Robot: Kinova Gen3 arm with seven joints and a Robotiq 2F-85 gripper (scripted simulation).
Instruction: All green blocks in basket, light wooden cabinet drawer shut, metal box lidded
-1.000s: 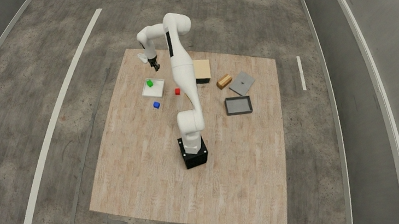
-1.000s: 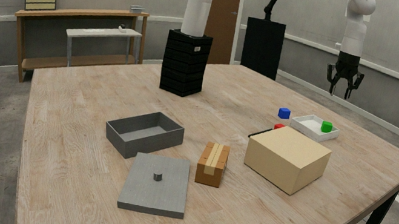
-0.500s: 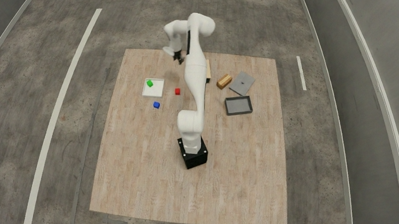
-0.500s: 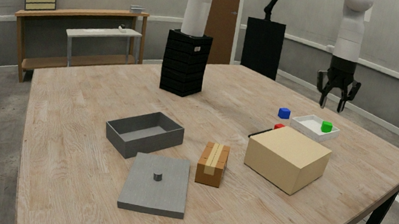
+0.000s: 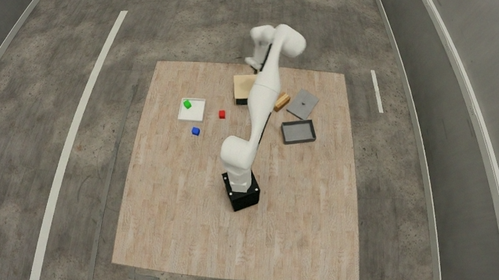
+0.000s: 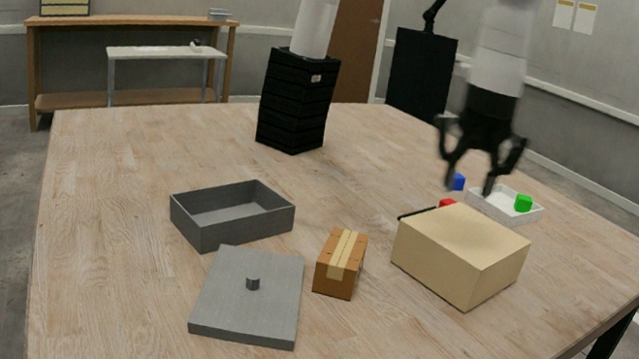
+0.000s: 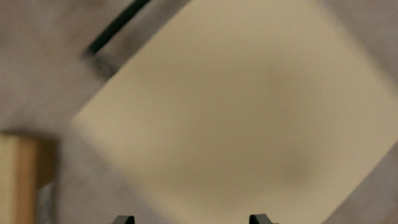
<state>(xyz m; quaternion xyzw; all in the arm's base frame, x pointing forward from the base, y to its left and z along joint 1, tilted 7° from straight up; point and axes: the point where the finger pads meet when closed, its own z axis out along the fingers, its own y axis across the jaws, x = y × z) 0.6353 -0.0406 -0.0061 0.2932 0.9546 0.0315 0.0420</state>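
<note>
My hand is 6 cm past the lid, 28 cm to the left of it and 16 cm above it. Also, from my hand: small cardboard box (7 cm behind, 13 cm to the right, 14 cm below); then light wooden cabinet (3 cm behind, 6 cm to the left, 14 cm below); then drawer (4 cm behind, 6 cm to the left, 14 cm below).
</note>
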